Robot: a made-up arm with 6 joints.
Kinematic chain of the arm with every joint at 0, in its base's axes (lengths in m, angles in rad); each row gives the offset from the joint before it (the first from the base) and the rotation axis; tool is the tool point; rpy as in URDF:
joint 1: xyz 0 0 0.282 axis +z
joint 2: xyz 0 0 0 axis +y
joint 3: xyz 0.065 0 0.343 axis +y
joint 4: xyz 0.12 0 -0.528 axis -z
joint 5: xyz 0 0 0 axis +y
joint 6: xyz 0.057 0 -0.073 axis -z
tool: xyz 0 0 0 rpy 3.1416 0 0
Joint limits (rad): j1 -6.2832..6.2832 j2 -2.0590..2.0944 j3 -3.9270..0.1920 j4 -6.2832..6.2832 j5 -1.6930..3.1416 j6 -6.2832..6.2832
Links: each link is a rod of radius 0.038 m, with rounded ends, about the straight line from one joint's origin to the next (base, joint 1, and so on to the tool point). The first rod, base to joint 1, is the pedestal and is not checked.
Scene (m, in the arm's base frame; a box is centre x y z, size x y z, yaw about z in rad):
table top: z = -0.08
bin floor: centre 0.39 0.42 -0.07 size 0.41 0.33 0.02 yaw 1
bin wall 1: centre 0.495 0.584 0.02 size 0.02 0.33 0.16 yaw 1
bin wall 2: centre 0.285 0.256 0.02 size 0.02 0.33 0.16 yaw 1
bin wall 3: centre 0.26 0.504 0.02 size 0.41 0.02 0.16 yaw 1
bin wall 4: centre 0.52 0.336 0.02 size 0.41 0.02 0.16 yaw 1
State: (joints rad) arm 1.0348 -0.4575 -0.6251 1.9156 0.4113 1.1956
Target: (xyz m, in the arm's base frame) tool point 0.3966 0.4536 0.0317
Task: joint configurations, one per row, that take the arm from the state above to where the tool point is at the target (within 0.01 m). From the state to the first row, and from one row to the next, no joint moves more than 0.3 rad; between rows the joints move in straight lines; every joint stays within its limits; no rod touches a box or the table.
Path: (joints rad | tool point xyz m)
1: 0.9958 -0.2071 -0.7157 1.9101 0.4288 1.1956 | 0.3183 0.4539 0.3479
2: 0.9567 0.0434 -0.8063 1.9046 0.4463 1.1956 | 0.3549 0.4707 0.2532
3: 0.9177 0.2938 -0.8969 1.8992 0.4639 1.1956 | 0.3823 0.4711 0.1466
4: 0.8787 0.5443 -0.9875 1.8937 0.4814 1.1956 | 0.3966 0.4536 0.0317

